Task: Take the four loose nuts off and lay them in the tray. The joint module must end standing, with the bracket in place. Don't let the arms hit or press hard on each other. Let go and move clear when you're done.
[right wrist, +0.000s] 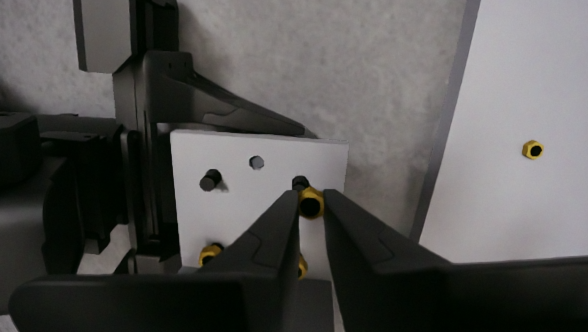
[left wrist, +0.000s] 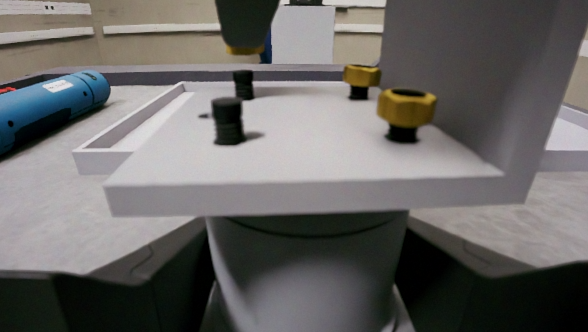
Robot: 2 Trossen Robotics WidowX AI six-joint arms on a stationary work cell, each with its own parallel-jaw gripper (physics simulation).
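Frame: origin at the left arm's base, x ahead, y left, z up, level; millimetres.
Seen in the pictures: left gripper, fingertip midpoint: [right wrist: 298, 182] [left wrist: 301, 220]; right gripper, fingertip midpoint: [right wrist: 310, 201] [left wrist: 243, 47]; right arm's base, link origin: [left wrist: 305, 7].
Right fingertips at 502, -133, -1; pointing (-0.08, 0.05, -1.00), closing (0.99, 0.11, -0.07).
Observation:
Offsets run from my right fingertips to a thing's middle, as dx, dy, dz.
The grey joint module @(-21, -18, -44) [left wrist: 305, 280] stands upright under the light L-shaped bracket @(-21, -18, +3) [left wrist: 300, 155] [right wrist: 230, 210]. My left gripper [left wrist: 301, 220] is shut on the module, one finger on each side, below the bracket plate. My right gripper [right wrist: 310, 201] is shut on a yellow nut @(+0, +0, +1) [right wrist: 311, 205] [left wrist: 245, 50], held above the plate beside a bare black stud @(-4, +0, -13) [left wrist: 243, 85] [right wrist: 300, 183]. Another bare stud @(-40, -1, -13) [left wrist: 227, 121] [right wrist: 210, 180] stands nearer my left arm. Two nuts @(-3, -35, -8) [left wrist: 361, 76] @(-39, -36, -8) [left wrist: 406, 107] remain on studs by the bracket's upright wall. One nut @(+131, +11, -74) [right wrist: 532, 149] lies in the white tray @(+181, -93, -73) [left wrist: 102, 162] [right wrist: 500, 60].
A blue cylindrical tool @(+140, +205, -61) [left wrist: 65, 102] with a white label lies left of the tray in the left wrist view. The bracket's upright wall [left wrist: 480, 75] rises close beside the two seated nuts. In the right wrist view, a left-gripper finger [right wrist: 225, 107] runs along the bracket's upper edge.

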